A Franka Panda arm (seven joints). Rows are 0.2 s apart.
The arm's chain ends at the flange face. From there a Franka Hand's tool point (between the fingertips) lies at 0.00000 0.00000 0.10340 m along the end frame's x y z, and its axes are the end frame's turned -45 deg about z.
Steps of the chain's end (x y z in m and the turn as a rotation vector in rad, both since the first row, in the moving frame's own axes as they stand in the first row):
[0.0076, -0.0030, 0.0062, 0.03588, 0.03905, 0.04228]
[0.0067, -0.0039, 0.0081, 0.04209, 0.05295, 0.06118]
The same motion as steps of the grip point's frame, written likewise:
[0.0130, 0.0036, 0.0061, -0.00224, 0.05298, 0.04228]
[0.0144, 0.0030, 0.0079, -0.00768, 0.06720, 0.06118]

